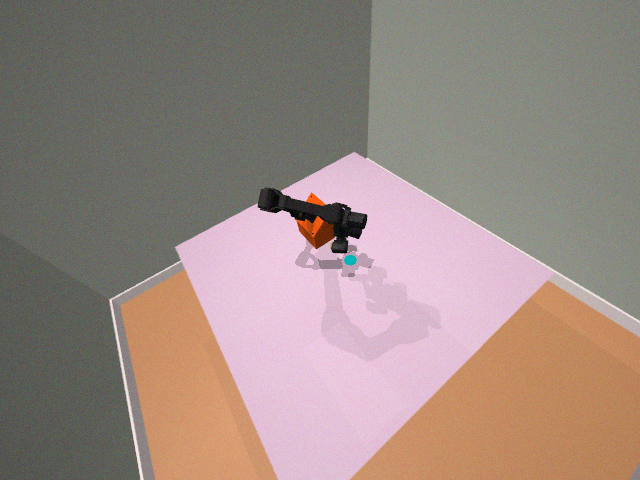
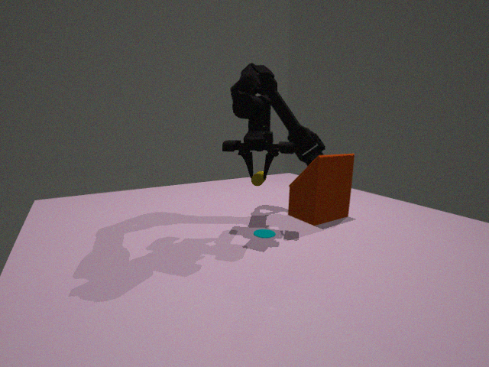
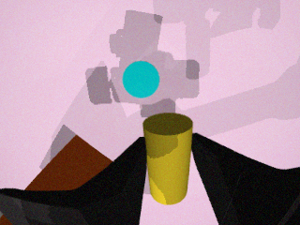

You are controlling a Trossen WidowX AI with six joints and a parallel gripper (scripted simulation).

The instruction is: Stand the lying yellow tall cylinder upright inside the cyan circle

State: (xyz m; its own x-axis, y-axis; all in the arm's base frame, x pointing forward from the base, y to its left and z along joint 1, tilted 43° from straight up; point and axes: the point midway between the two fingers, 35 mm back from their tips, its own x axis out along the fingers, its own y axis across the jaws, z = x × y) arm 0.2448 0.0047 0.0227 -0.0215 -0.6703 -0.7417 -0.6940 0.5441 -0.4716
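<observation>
Now: gripper tip 150 mm above the cyan circle and 40 mm to the right of it. Also, from my gripper tip: yellow tall cylinder (10 mm to the right, 10 mm behind).
</observation>
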